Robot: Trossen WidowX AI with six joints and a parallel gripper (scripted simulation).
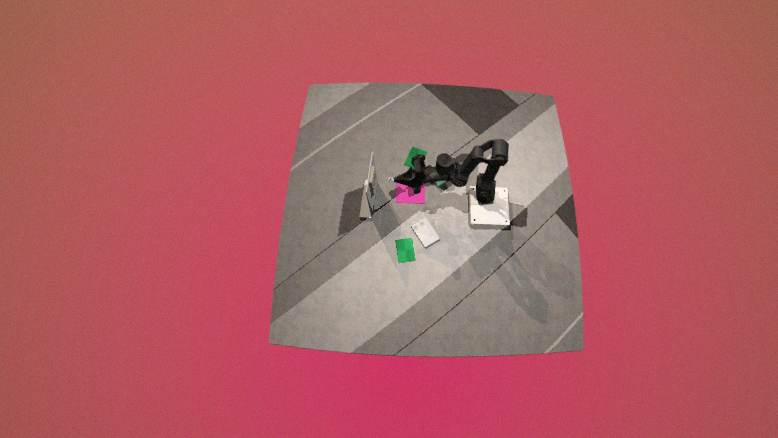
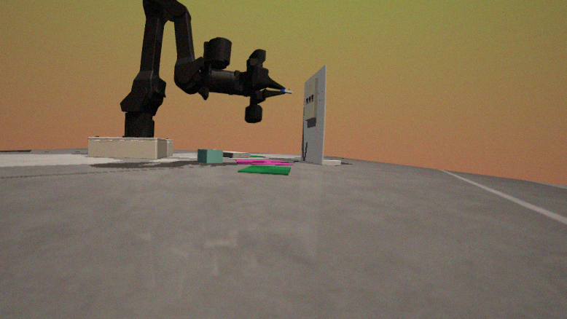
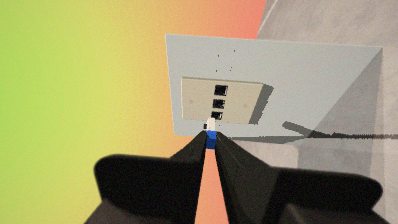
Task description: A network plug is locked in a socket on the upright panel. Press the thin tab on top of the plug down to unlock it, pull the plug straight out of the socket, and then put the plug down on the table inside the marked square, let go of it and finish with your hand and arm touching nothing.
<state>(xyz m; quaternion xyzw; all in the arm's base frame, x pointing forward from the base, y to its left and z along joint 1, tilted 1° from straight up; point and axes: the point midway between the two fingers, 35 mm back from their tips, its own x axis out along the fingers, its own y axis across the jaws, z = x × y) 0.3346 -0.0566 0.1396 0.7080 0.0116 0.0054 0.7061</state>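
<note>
My gripper tip is now 19 cm above the magenta marked square, 7 cm past it and 4 cm to the left of it. From my gripper tip the other things lie so: flat grey plate 18 cm below, 16 cm to the left, 10 cm behind; then upright grey panel 9 cm ahead, 8 cm below, 2 cm to the right; then network plug 1 cm ahead.
</note>
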